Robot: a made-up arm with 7 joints.
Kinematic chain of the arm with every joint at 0, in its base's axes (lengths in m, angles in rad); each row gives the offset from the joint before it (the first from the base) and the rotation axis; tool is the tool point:
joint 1: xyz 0 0.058 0 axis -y
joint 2: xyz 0 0.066 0 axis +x
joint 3: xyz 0 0 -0.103 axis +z
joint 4: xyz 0 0 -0.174 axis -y
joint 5: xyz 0 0 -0.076 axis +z
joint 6: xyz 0 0 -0.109 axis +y
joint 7: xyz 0 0 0 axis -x
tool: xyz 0 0 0
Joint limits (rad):
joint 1: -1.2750..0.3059
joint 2: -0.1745..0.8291
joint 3: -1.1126..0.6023
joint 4: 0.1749..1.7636
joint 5: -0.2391..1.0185
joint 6: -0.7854..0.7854
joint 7: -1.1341..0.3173
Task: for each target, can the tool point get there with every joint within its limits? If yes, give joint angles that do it. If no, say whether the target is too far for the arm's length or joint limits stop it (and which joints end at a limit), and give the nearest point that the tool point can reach.
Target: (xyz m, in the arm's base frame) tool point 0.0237 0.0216 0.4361
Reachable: no: joint limits stop it (at a limit: joint 1, joint 2, joint 3, joint 4) | nearest point 0.1690 0.3716 -0.0382 | short by 0.607 m
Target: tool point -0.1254 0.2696 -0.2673
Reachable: yes | joints -1.1085 0.4725 0.1319 1.5955 0.5840 0.6122 -0.2719
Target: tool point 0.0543 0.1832 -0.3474
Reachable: yes | joints -0.2601 0.5416 -0.6819 1.4122 0.2193 -0.1130 -0.9964
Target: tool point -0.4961 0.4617 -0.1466
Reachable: no: too far | nearest point -0.3644 0.3755 -0.1259 | short by 0.159 m
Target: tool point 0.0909 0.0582 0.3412
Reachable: no: joint limits stop it (at a limit: joint 1, joint 2, joint 3, joint 4) | nearest point 0.1690 0.3716 -0.0382 | short by 0.498 m
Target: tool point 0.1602 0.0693 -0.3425
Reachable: yes | joints 0.1636 0.2425 -0.9415 1.2217 0.1796 0.4486 -0.0913
